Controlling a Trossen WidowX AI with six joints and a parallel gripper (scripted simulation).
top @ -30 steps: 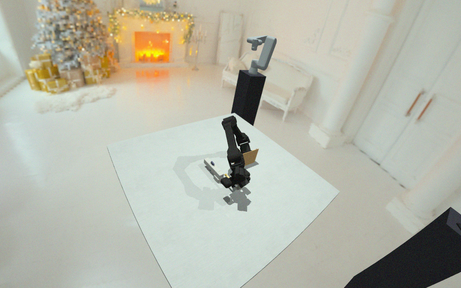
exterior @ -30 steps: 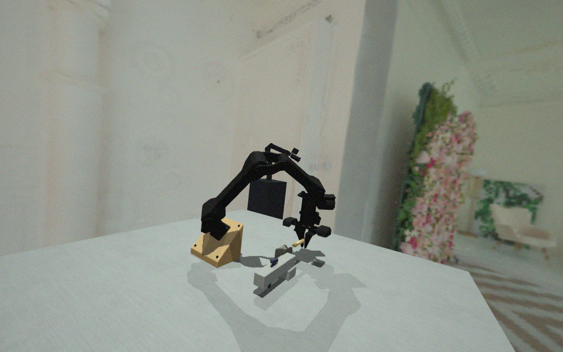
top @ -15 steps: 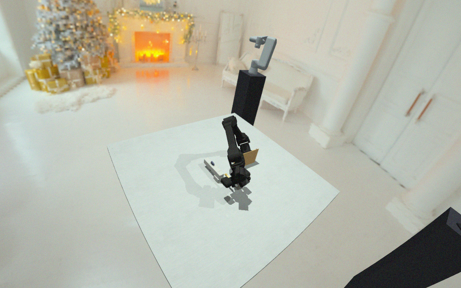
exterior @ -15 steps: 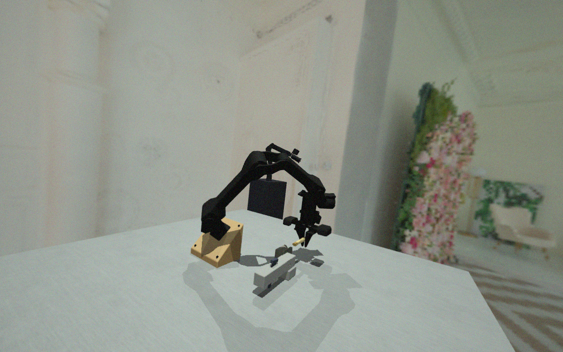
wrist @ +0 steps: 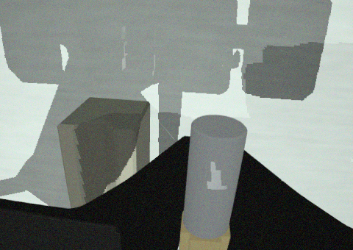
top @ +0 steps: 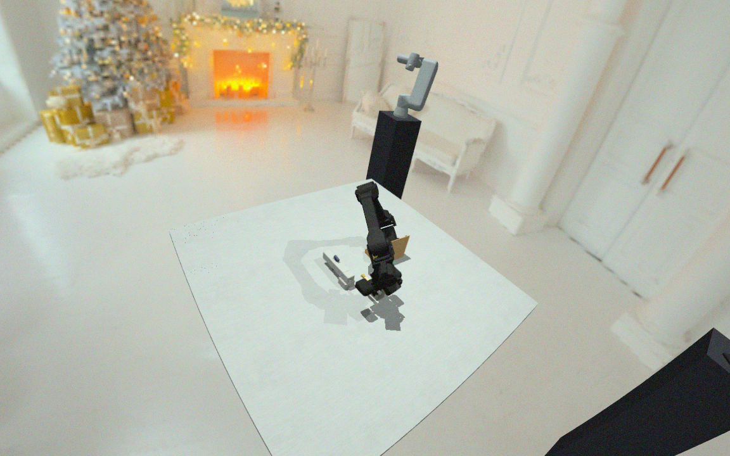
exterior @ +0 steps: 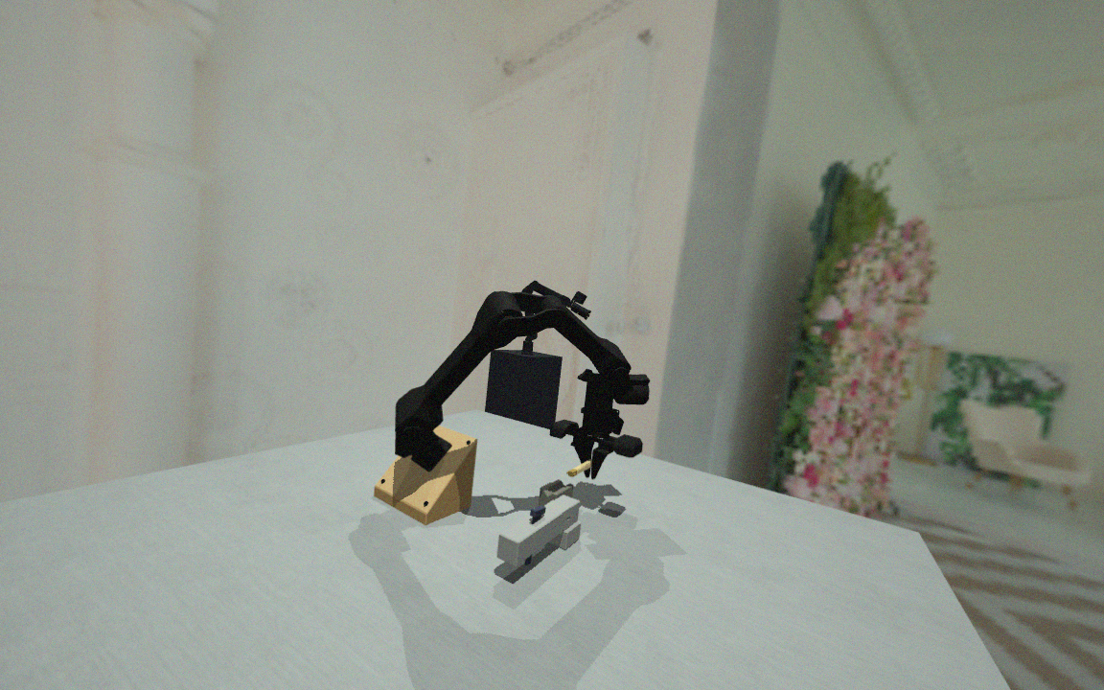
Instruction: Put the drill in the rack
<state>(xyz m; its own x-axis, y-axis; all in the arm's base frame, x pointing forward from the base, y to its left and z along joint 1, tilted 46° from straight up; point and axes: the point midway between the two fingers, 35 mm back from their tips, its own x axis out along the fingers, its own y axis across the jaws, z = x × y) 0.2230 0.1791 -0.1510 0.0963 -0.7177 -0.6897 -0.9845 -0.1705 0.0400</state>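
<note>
My gripper tip is now 1 cm short of the drill, 4 cm to the left of it and 3 cm below it. The rest, counted from my gripper tip: dark blue key: 6 cm ahead, 23 cm to the right, 1 cm below; grey grooved rack: 5 cm behind, 5 cm to the right, 4 cm below; grey housing: 5 cm ahead, 20 cm to the right, 2 cm below.
</note>
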